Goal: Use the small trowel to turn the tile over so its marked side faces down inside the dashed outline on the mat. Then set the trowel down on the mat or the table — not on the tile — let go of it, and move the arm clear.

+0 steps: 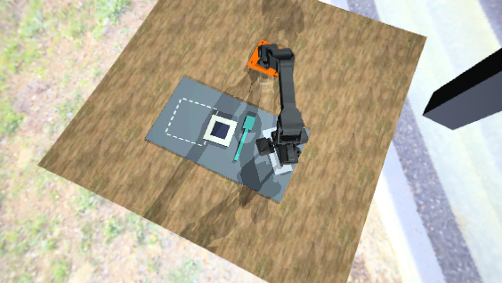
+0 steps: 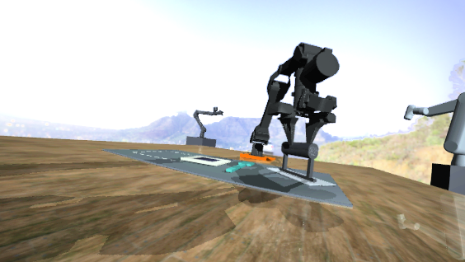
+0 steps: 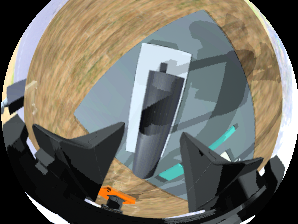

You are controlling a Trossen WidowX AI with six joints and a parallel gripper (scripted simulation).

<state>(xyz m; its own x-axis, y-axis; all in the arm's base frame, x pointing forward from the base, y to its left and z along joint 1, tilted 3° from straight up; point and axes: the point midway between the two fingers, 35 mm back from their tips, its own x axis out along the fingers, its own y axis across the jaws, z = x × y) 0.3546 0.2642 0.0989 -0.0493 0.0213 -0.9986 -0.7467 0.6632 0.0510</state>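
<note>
My gripper tip is now 4 cm above the trowel, 2 cm to the left of it and 2 cm past it. Also, from my gripper tip: grey mat 22 cm to the right, 10 cm below, 5 cm ahead; then tile 26 cm to the right, 7 cm below, 5 cm ahead; then teal flat tool 16 cm to the right, 7 cm below.
</note>
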